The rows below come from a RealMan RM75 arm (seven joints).
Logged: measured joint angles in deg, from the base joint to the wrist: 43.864 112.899 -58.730 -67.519 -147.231 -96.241 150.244; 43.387 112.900 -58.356 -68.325 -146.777 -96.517 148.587; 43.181 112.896 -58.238 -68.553 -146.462 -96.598 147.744; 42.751 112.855 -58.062 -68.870 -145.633 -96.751 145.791; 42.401 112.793 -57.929 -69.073 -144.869 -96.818 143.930; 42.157 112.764 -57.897 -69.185 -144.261 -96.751 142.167; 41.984 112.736 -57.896 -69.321 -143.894 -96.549 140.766; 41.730 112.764 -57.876 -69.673 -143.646 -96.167 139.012; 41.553 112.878 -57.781 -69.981 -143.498 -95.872 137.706; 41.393 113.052 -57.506 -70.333 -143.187 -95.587 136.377; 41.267 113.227 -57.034 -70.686 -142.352 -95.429 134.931; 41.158 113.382 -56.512 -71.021 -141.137 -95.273 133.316; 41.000 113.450 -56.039 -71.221 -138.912 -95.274 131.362; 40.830 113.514 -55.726 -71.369 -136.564 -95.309 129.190; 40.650 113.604 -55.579 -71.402 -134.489 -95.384 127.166; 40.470 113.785 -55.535 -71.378 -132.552 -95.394 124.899; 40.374 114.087 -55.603 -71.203 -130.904 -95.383 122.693; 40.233 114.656 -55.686 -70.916 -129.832 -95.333 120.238
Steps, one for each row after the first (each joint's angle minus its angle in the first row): -0.477 0.001 0.374 -0.806 0.454 -0.276 -1.657; -0.683 -0.003 0.492 -1.034 0.769 -0.357 -2.500; -1.113 -0.044 0.668 -1.351 1.598 -0.510 -4.453; -1.463 -0.106 0.801 -1.554 2.362 -0.577 -6.314; -1.707 -0.135 0.833 -1.666 2.970 -0.510 -8.077; -1.880 -0.163 0.834 -1.802 3.337 -0.308 -9.478; -2.134 -0.135 0.854 -2.154 3.585 0.074 -11.232; -2.311 -0.021 0.949 -2.462 3.733 0.369 -12.538; -2.471 0.153 1.224 -2.814 4.044 0.654 -13.867; -2.597 0.328 1.696 -3.167 4.879 0.812 -15.313; -2.706 0.483 2.218 -3.502 6.094 0.968 -16.928; -2.864 0.551 2.691 -3.702 8.319 0.967 -18.882; -3.034 0.615 3.004 -3.850 10.667 0.932 -21.054; -3.214 0.705 3.151 -3.883 12.742 0.857 -23.078; -3.394 0.886 3.195 -3.859 14.679 0.847 -25.345; -3.490 1.188 3.127 -3.684 16.327 0.858 -27.551; -3.631 1.757 3.044 -3.397 17.399 0.908 -30.006
